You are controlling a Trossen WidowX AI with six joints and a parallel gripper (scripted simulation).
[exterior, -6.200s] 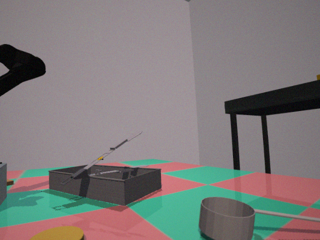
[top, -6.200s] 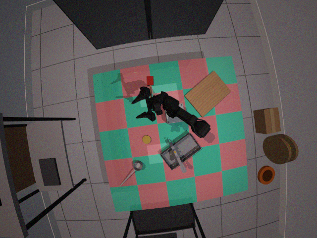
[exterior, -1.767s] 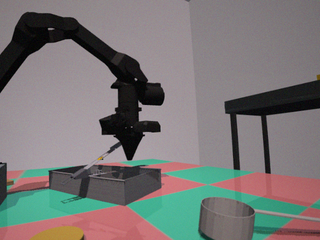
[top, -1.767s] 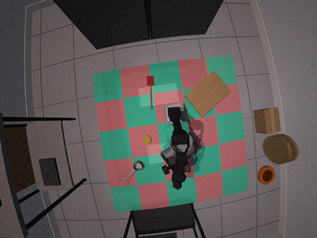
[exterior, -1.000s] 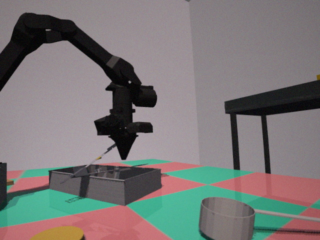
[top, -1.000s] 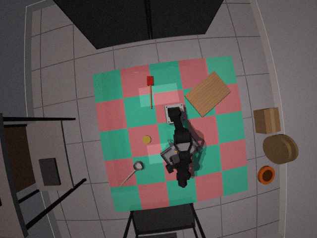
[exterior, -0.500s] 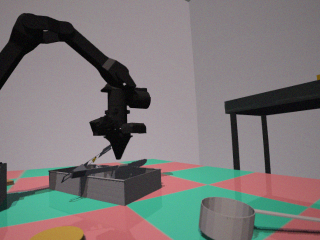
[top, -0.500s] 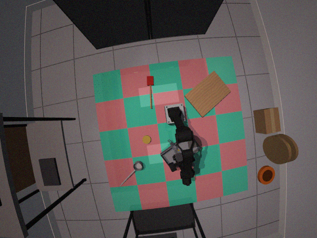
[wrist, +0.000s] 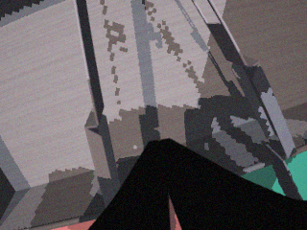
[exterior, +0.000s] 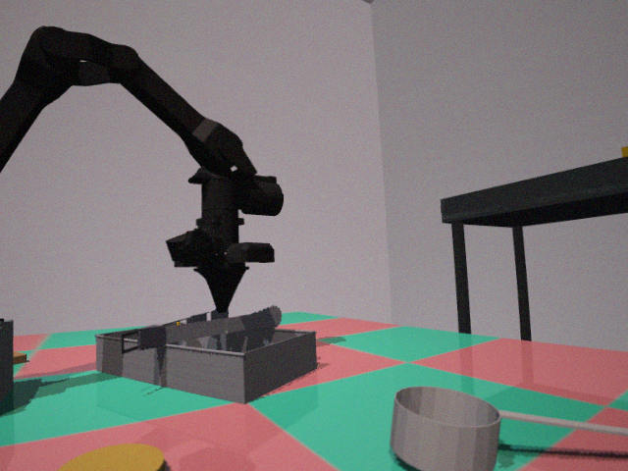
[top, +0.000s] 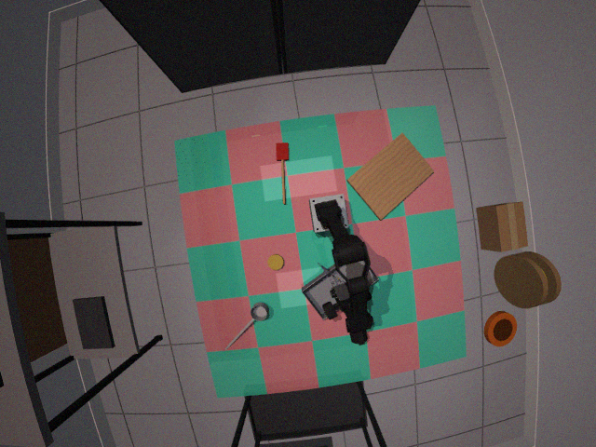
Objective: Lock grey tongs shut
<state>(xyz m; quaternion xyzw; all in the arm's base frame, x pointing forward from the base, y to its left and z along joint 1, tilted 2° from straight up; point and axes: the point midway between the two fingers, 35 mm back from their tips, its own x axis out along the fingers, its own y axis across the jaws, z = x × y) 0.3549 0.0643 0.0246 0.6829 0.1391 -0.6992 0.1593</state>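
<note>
Now: gripper tip 7 cm past the yellow lock piece, 2 cm above it and 1 cm to the left of it. Also, from my gripper tip: wooden board (51 cm behind, 27 cm to the left, 8 cm below); yellow disc (28 cm to the right, 14 cm behind, 8 cm below); grey roasting tin (6 cm below, 3 cm behind).
</note>
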